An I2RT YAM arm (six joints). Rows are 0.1 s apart.
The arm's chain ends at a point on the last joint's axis. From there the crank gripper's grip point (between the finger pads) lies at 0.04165 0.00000 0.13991 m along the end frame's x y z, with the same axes.
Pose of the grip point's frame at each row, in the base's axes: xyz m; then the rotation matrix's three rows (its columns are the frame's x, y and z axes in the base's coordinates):
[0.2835 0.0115 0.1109], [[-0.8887 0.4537 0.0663], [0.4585 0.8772 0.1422], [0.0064 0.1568 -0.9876]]
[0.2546 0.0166 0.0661], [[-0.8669 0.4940 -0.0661], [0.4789 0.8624 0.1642], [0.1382 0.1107 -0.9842]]
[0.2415 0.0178 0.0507], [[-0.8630 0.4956 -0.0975], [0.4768 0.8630 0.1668], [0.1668 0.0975 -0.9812]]
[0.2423 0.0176 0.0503], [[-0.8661 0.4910 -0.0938], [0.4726 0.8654 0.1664], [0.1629 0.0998 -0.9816]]
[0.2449 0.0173 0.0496], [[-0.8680 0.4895 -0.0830], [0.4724 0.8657 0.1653], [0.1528 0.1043 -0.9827]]
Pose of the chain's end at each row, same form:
[0.3112 -0.0275 0.2488], [[-0.8887 0.4537 0.0663], [0.4585 0.8772 0.1422], [0.0064 0.1568 -0.9876]]
[0.3000 -0.0263 0.1980], [[-0.8669 0.4940 -0.0661], [0.4789 0.8624 0.1642], [0.1382 0.1107 -0.9842]]
[0.2911 -0.0254 0.1810], [[-0.8630 0.4956 -0.0975], [0.4768 0.8630 0.1668], [0.1668 0.0975 -0.9812]]
[0.2915 -0.0254 0.1809], [[-0.8661 0.4910 -0.0938], [0.4726 0.8654 0.1664], [0.1629 0.0998 -0.9816]]
[0.2927 -0.0255 0.1807], [[-0.8680 0.4895 -0.0830], [0.4724 0.8657 0.1653], [0.1528 0.1043 -0.9827]]

